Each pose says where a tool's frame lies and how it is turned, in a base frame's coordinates. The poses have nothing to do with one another.
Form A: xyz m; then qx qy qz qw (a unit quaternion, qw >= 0).
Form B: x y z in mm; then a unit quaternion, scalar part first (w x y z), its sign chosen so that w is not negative. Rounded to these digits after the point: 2 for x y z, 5 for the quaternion.
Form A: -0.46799, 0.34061, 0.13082, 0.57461, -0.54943, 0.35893, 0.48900
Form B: -467.99, 340.61, 130.82, 0.48900, 0.57461, -0.54943, 0.35893
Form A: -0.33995, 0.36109, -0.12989, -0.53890, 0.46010, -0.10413, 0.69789
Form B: -339.95, 361.09, -129.89, 0.69789, -0.53890, 0.46010, -0.10413
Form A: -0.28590, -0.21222, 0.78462, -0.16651, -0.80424, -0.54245, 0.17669
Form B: -285.90, -212.22, 784.62, 0.17669, -0.16651, -0.80424, -0.54245
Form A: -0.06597, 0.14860, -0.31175, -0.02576, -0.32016, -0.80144, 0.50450
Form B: -65.97, 148.60, -311.75, 0.50450, -0.02576, -0.32016, -0.80144
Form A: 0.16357, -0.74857, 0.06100, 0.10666, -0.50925, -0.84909, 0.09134
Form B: 163.57, -748.57, 61.00, 0.09134, 0.10666, -0.50925, -0.84909
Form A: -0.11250, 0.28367, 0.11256, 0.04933, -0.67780, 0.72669, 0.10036
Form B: -112.50, 283.67, 112.56, 0.10036, 0.04933, -0.67780, 0.72669
